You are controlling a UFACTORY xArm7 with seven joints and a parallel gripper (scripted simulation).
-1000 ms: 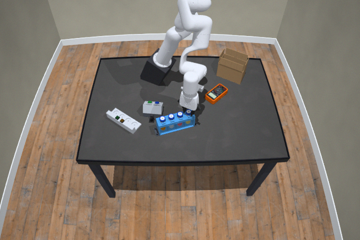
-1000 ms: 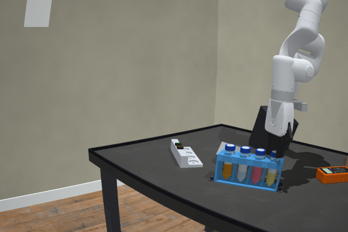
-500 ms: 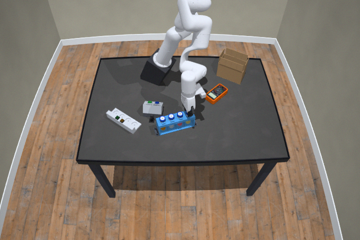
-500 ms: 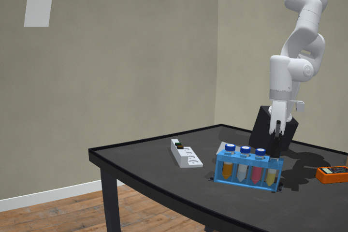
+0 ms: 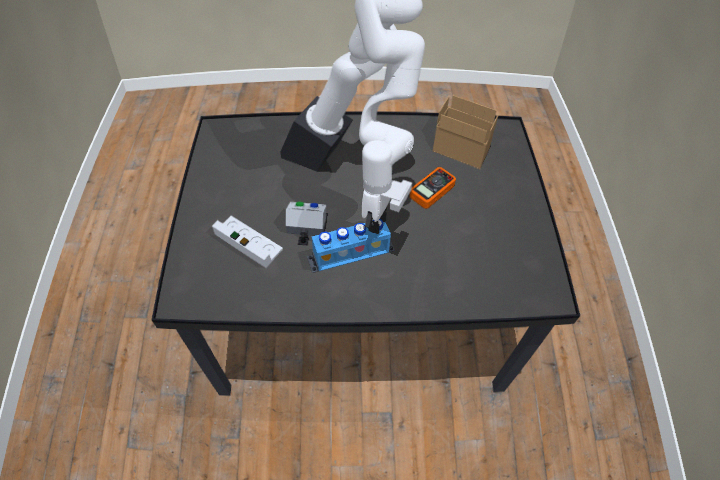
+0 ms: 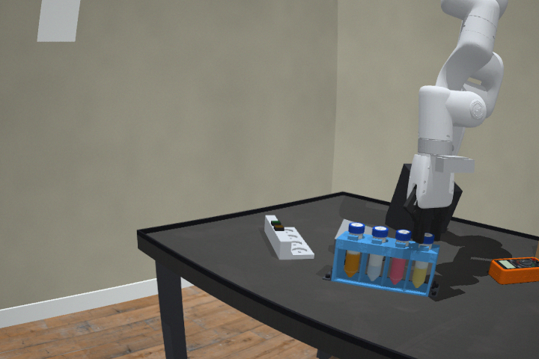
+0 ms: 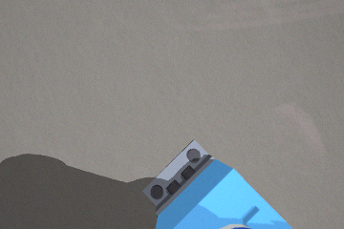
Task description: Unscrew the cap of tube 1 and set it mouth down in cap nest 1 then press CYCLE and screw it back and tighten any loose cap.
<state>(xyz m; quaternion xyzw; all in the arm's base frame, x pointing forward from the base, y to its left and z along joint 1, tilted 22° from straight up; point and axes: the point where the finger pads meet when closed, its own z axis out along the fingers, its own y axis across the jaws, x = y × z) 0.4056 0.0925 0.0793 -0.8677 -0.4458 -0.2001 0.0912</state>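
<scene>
Now: the cap 1 10 mm below my hand. The rest, counted from my hand: grey key housing 120 mm behind, 200 mm to the right, 80 mm below.
</scene>
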